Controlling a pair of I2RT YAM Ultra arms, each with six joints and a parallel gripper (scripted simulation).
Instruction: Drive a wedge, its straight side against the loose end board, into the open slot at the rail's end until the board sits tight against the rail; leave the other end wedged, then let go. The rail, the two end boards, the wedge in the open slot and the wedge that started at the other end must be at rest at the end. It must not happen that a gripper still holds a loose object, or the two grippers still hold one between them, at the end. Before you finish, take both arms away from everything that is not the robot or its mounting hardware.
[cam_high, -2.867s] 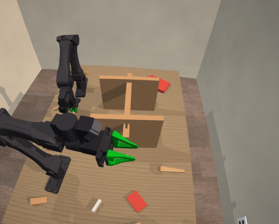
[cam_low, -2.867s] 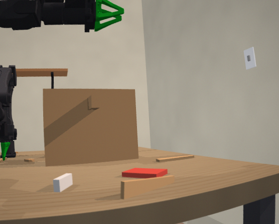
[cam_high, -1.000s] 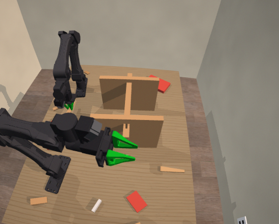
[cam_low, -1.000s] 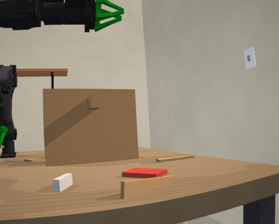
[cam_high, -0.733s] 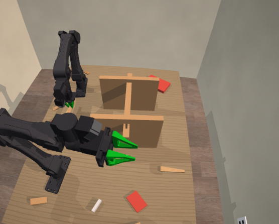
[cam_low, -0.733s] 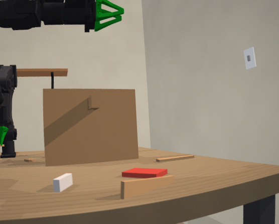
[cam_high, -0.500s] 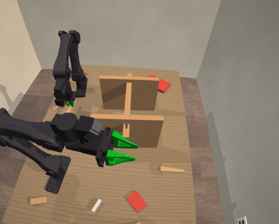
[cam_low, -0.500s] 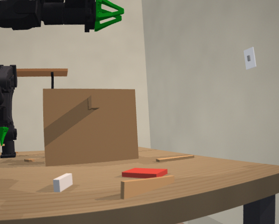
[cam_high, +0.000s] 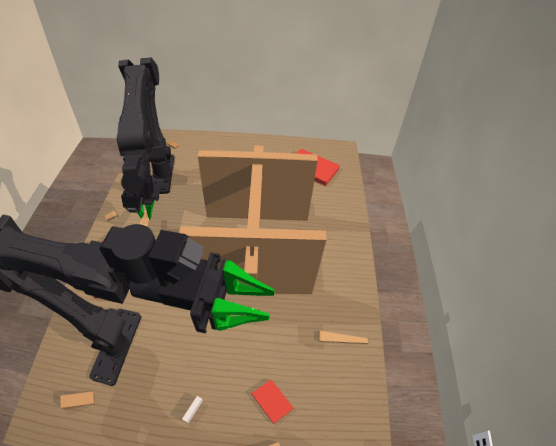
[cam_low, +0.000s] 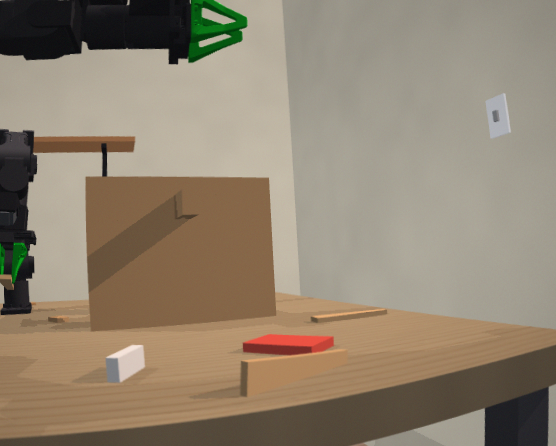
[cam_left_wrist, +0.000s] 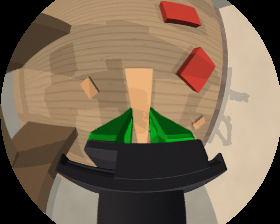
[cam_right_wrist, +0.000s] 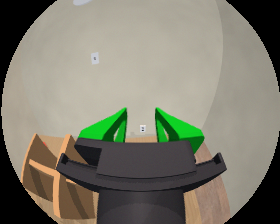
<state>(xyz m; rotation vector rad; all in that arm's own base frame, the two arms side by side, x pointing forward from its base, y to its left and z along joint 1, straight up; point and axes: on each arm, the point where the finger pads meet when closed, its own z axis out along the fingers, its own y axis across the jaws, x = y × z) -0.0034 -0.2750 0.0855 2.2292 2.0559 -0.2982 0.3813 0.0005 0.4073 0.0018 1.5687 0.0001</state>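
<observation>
The light wooden rail lies 32 cm ahead of my left hand, 11 cm above it and 5 cm to the right of it. Round my left hand: white block (51 cm to the right, 19 cm ahead, 7 cm below).
</observation>
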